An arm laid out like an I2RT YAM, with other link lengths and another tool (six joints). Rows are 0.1 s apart.
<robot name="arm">
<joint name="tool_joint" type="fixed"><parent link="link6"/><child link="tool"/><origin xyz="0.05 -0.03 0.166" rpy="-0.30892 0 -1.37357"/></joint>
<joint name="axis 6" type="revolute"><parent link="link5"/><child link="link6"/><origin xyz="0.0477 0 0.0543" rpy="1.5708 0 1.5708"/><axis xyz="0 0 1"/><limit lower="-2.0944" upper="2.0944"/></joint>
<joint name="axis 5" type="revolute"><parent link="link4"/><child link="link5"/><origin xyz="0.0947 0.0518 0.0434" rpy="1.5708 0 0"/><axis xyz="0 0 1"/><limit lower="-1.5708" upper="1.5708"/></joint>
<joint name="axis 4" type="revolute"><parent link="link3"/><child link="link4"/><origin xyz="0.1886 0.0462 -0.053"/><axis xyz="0 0 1"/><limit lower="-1.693" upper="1.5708"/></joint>
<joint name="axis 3" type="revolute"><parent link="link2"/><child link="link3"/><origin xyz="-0.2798 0 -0.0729" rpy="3.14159 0 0"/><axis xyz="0 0 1"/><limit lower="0" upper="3.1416"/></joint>
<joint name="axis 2" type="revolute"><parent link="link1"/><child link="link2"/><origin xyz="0.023 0.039 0.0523" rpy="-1.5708 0 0"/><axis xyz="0 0 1"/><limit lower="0" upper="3.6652"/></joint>
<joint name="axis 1" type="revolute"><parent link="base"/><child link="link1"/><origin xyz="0 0 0.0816"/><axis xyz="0 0 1"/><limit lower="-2.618" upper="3.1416"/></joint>
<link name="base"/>
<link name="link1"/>
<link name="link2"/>
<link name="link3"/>
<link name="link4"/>
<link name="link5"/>
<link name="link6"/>
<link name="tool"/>
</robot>
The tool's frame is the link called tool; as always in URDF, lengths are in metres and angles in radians.
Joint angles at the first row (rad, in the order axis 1, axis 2, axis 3, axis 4, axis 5, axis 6):
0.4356, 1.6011, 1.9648, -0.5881, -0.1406, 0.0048
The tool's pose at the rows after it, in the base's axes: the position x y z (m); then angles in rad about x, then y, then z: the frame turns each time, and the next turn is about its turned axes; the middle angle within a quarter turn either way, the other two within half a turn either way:
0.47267 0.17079 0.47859 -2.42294 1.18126 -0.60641
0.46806 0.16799 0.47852 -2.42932 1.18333 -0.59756
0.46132 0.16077 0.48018 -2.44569 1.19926 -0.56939
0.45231 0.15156 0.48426 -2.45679 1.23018 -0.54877
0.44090 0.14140 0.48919 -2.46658 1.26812 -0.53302
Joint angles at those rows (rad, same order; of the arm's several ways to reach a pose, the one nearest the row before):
0.4349, 1.5954, 1.9612, -0.5986, -0.1391, 0.0023
0.4357, 1.5759, 1.9404, -0.5967, -0.1350, 0.0053
0.4363, 1.5406, 1.8989, -0.5802, -0.1181, 0.0160
0.4402, 1.4923, 1.8397, -0.5477, -0.0895, 0.0215
0.4477, 1.4354, 1.7723, -0.5111, -0.0536, 0.0215

